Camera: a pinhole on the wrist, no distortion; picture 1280 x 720 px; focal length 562.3 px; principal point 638.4 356.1 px. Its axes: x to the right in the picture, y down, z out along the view. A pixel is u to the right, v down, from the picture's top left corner.
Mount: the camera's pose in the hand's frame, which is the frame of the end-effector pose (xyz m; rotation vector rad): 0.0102 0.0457 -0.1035 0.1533 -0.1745 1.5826
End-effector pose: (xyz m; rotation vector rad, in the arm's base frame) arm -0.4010 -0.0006 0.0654 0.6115 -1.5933 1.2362
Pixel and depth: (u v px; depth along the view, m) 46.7 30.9 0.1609
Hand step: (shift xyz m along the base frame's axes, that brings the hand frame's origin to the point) 0.0786 -0.0541 0.1589
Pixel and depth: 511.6 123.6 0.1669
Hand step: -0.0303 -0.0440 0.0815
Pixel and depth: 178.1 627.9 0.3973
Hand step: 0.2837 -0.3551 -0.0109
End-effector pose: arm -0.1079 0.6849 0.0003 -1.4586 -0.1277 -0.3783
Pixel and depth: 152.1 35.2 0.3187
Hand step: 0.1094 0.0992 0.3489
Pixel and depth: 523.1 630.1 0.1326
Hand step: -0.0520 0.0283 -0.0061
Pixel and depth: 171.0 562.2 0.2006
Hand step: -0.1024 0.0565 0.1383
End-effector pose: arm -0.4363 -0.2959 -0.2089 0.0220 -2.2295 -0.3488
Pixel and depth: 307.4 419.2 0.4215
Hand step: -0.2031 -0.2067 -0.2542
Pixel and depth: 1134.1 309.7 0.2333
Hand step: -0.1223 0.2286 -0.0311
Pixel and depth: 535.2 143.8 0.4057
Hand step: -0.3277 -0.0581 -0.0725
